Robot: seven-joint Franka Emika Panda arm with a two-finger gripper.
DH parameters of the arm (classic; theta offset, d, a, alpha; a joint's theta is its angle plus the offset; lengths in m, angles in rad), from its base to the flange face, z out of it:
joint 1: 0 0.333 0 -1.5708
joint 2: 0 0 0 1.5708
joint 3: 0 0.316 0.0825 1.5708
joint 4: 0 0 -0.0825 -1.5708
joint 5: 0 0.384 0 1.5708
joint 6: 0 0 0.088 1.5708
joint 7: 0 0.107 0 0
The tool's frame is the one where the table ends.
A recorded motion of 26 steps. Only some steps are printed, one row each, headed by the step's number.
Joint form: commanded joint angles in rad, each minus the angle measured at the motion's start. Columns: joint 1, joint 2, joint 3, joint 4, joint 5, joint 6, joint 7.
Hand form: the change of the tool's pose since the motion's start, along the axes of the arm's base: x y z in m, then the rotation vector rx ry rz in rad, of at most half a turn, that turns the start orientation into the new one. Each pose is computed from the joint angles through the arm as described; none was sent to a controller.
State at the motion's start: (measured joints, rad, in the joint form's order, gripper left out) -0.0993 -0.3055 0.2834 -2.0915 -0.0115 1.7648 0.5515
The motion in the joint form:
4: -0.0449 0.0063 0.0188 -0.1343 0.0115 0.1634 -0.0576
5: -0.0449 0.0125 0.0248 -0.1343 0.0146 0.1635 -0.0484
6: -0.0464 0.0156 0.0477 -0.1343 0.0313 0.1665 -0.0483
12: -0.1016 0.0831 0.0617 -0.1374 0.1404 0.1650 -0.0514
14: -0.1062 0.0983 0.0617 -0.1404 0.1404 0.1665 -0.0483
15: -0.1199 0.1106 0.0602 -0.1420 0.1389 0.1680 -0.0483
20: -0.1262 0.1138 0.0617 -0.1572 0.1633 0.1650 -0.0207
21: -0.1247 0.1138 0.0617 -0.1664 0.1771 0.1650 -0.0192
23: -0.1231 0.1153 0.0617 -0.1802 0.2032 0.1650 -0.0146
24: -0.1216 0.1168 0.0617 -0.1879 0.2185 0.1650 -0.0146
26: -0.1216 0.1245 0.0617 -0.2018 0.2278 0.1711 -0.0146
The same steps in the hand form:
4: 0.0028 -0.0149 -0.0535 0.0113 -0.0147 0.0304
5: 0.0033 -0.0119 -0.0565 0.0134 -0.0090 0.0259
6: 0.0022 -0.0004 -0.0587 0.0233 -0.0060 0.0402
12: 0.0133 -0.0135 -0.0908 0.1316 0.0743 -0.0437
14: 0.0150 -0.0162 -0.0988 0.1340 0.0903 -0.0526
15: 0.0173 -0.0239 -0.1048 0.1359 0.1012 -0.0680
20: 0.0142 -0.0254 -0.1132 0.1537 0.1232 -0.1131
21: 0.0120 -0.0242 -0.1173 0.1644 0.1334 -0.1205
23: 0.0088 -0.0225 -0.1239 0.1851 0.1507 -0.1371
24: 0.0069 -0.0212 -0.1279 0.1976 0.1611 -0.1438
26: 0.0049 -0.0215 -0.1368 0.2050 0.1768 -0.1511

